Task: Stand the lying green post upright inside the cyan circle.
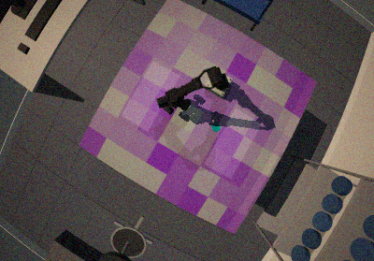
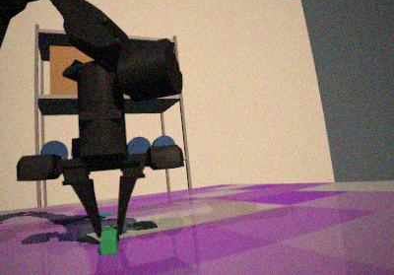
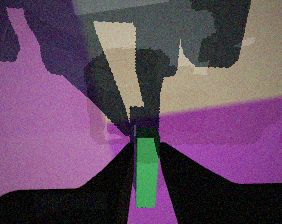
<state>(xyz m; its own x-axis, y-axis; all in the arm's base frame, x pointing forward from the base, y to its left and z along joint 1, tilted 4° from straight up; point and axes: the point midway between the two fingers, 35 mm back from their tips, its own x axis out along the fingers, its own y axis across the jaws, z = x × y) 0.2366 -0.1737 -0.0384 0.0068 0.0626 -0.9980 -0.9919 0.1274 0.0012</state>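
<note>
My gripper tip is 310 mm to the right of the cyan circle and 10 mm above it. From my gripper tip the other things lie so: green post: 20 mm to the right.
</note>
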